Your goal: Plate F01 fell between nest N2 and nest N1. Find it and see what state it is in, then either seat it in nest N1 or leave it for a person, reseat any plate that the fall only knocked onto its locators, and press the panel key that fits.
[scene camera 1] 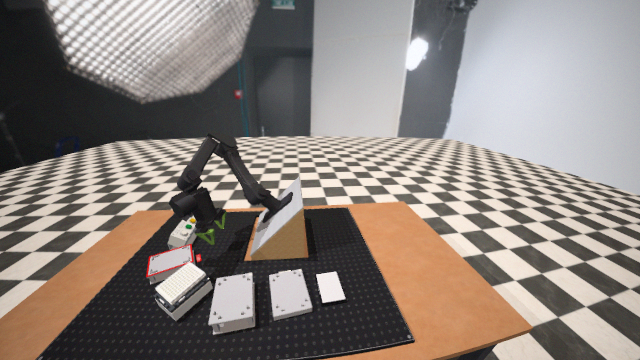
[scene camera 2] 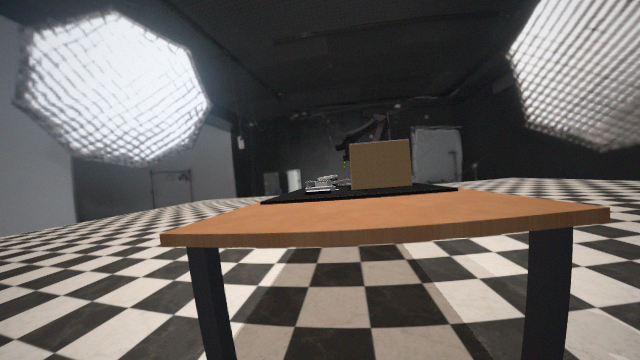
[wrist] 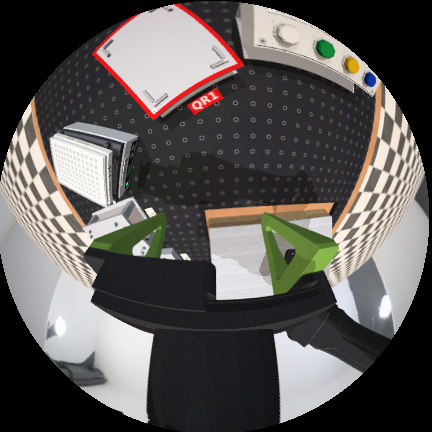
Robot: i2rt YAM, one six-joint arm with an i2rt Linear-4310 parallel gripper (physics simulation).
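Where they show: gripper, between the fingertips: (scene camera 1: 218,236) (wrist: 213,217); arm's base, origin of its link: (scene camera 1: 278,208) (scene camera 2: 380,162).
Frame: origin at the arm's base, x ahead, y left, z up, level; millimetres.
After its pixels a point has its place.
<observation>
A white gridded plate (scene camera 1: 181,284) {x 397, y -245, z -60 mm} (wrist: 81,167) {x 356, y -261, z -55 mm} sits tilted on a grey-and-white unit (scene camera 1: 186,306) {x 435, y -222, z -114 mm} (wrist: 131,155) {x 315, y -242, z -123 mm}, which shows a small green light in the wrist view. Two pale grey nest-like blocks with corner pegs, one taller (scene camera 1: 233,300) {x 421, y -66, z -83 mm} and one lower (scene camera 1: 290,294) {x 366, y 101, z -114 mm}, stand to its right in scene camera 1; no plate shows on them. Nest labels and the plate's name are not readable. The key panel (scene camera 1: 183,233) {x 132, y -412, z -69 mm} (wrist: 306,43) has white, green, yellow and blue keys. My gripper (scene camera 1: 217,235) {x 191, y -209, z -25 mm} (wrist: 213,217) {x 191, y -209, z -25 mm} is open and empty, above the mat between panel and wedge.
A red-bordered tray (scene camera 1: 171,261) {x 272, y -382, z -98 mm} (wrist: 167,55) {x 246, y -374, z -97 mm} with corner brackets and a QR1 tag (wrist: 205,101) {x 203, y -313, z -135 mm} lies between panel and unit. A wooden wedge (scene camera 1: 285,242) {x 172, y 58, z -57 mm} (scene camera 2: 381,165) {x 3, y 111, z -23 mm} with a grey sloping face carries the arm's base. A white card (scene camera 1: 330,287) {x 328, y 235, z -123 mm} lies at the right.
</observation>
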